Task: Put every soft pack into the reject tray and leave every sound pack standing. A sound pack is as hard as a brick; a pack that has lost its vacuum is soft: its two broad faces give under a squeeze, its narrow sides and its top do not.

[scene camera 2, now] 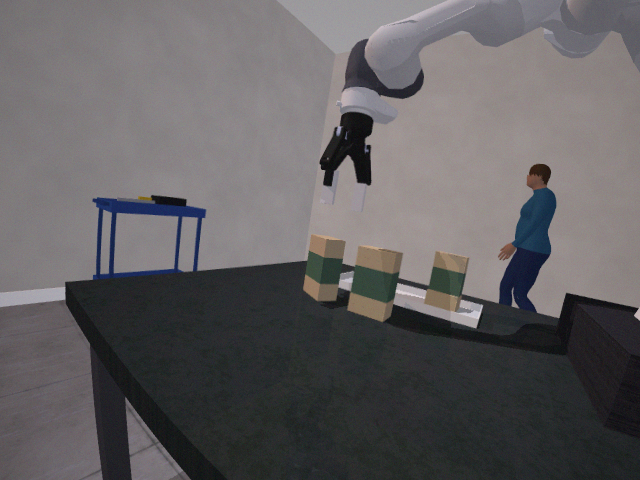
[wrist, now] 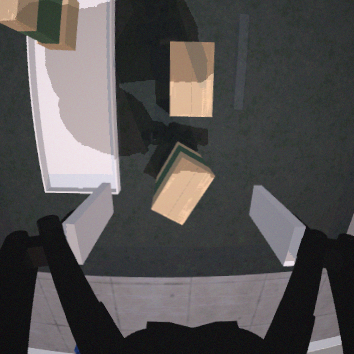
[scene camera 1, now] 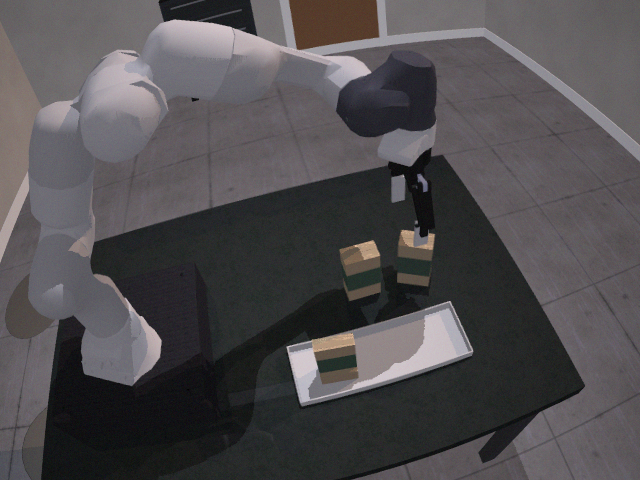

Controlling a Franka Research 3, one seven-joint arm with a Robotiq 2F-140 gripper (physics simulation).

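Observation:
Three tan packs with green bands stand upright. One pack (scene camera 1: 336,363) (scene camera 2: 447,281) (wrist: 48,22) stands in the white reject tray (scene camera 1: 447,338) (scene camera 2: 467,318) (wrist: 75,167), near its end by the robot base. The middle pack (scene camera 1: 361,279) (scene camera 2: 374,283) (wrist: 192,80) stands on the table beside the tray. The outer pack (scene camera 1: 415,266) (scene camera 2: 324,268) (wrist: 183,192) stands beyond it, turned at an angle in the wrist view. My gripper (scene camera 1: 409,212) (scene camera 2: 343,198) (wrist: 181,199) is open and empty, above the outer pack, with the fingers wide apart. Softness does not show.
The dark base block (scene camera 1: 170,310) (scene camera 2: 602,356) stands at the robot's end of the dark table (scene camera 1: 258,222) (scene camera 2: 258,382). A faint grey strip (wrist: 241,62) lies on the table near the middle pack. A blue cart (scene camera 2: 155,208) and a person (scene camera 2: 537,222) stand beyond the table.

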